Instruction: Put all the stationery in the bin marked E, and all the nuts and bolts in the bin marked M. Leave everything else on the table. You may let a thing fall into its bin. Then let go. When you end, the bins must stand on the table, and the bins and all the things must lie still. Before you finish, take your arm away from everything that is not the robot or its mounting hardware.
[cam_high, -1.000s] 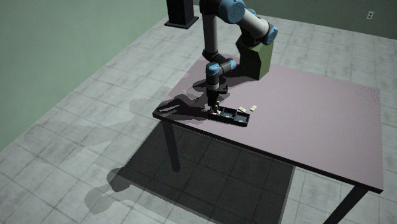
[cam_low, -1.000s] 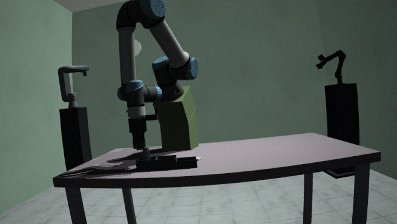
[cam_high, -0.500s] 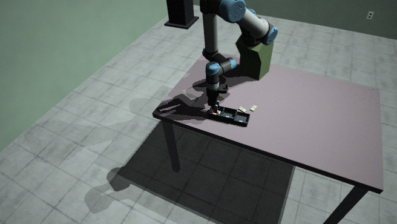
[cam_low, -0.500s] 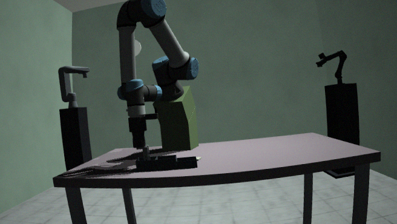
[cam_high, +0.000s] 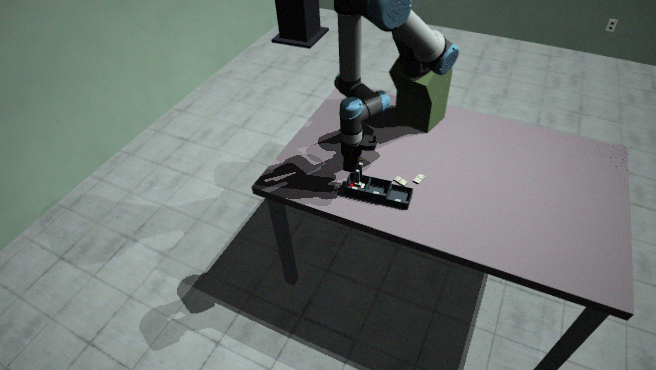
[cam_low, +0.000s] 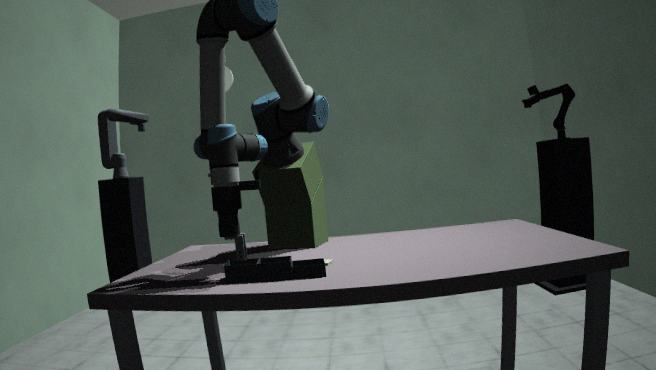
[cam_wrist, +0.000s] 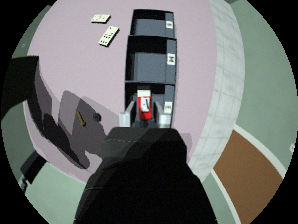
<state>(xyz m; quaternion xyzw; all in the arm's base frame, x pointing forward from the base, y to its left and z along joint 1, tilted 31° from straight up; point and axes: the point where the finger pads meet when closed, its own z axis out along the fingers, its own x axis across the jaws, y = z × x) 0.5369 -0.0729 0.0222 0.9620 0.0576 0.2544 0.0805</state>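
Right now my hand is 40 mm above the small grey object. Also, from my hand: red item: 10 mm to the left, 60 mm below; yellow thing: 160 mm behind, 60 mm to the right, 60 mm below.
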